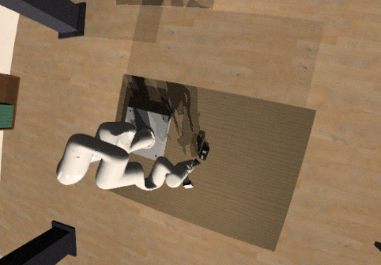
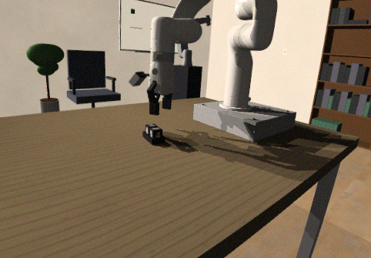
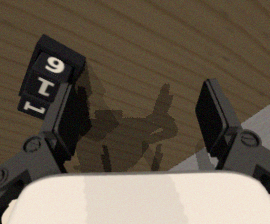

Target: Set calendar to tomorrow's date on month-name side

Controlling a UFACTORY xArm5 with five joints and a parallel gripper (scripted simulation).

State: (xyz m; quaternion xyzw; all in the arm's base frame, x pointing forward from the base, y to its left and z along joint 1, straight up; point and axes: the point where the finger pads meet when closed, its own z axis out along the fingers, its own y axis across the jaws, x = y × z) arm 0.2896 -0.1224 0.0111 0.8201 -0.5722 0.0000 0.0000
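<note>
The dark calendar tray is 8 cm ahead of my hand, 6 cm below it and 5 cm to the left of it.
</note>
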